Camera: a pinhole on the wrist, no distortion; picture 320 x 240 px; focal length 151.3 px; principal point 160.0 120.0 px. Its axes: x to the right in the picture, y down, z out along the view. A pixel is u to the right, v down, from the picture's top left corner.
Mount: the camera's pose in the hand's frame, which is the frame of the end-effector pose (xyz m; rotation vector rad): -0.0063 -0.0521 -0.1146 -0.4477 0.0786 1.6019
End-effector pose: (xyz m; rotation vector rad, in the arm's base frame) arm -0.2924 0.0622 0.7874 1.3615 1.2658 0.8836
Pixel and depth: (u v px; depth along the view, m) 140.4 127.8 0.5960
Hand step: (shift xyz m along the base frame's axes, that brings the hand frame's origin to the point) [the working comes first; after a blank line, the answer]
In the camera's frame: -0.0772 0.0307 0.5960

0.4165 -0.2551 -0.0075
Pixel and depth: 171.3 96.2 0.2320
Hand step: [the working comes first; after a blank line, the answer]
In the camera's frame: 0.0173 -0.0365 0.2320

0.1012 -0.0415 0.0234
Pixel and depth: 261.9 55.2 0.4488
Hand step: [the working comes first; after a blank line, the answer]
In the camera's frame: 0.3023 -0.1922 0.4488

0.3282 0.0553 0.3260
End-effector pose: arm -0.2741 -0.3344 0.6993 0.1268 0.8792 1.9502
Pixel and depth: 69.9 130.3 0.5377
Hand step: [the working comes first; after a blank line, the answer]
In the camera's frame: -0.3202 0.0366 0.5377

0.4281 0.1720 0.2766
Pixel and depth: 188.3 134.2 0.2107
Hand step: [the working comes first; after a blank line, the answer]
In the camera's frame: 0.0394 0.0198 0.2107

0.0305 -0.0426 0.0965
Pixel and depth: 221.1 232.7 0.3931
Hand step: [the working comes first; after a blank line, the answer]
In the camera's frame: 0.1587 0.2928 0.3931

0.1203 -0.2964 0.3191
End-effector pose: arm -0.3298 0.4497 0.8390 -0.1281 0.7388 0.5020
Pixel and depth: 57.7 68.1 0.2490
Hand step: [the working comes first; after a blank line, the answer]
In the camera's frame: -0.1684 -0.0854 0.2490

0.1878 -0.0470 0.1174
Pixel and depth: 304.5 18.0 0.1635
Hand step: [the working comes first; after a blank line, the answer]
In the camera's frame: 0.1562 -0.1102 0.1635

-0.0331 0.1634 -0.0246
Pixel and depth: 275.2 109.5 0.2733
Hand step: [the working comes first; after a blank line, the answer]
In the camera's frame: 0.2081 -0.0190 0.2733

-0.1027 0.2023 0.1047
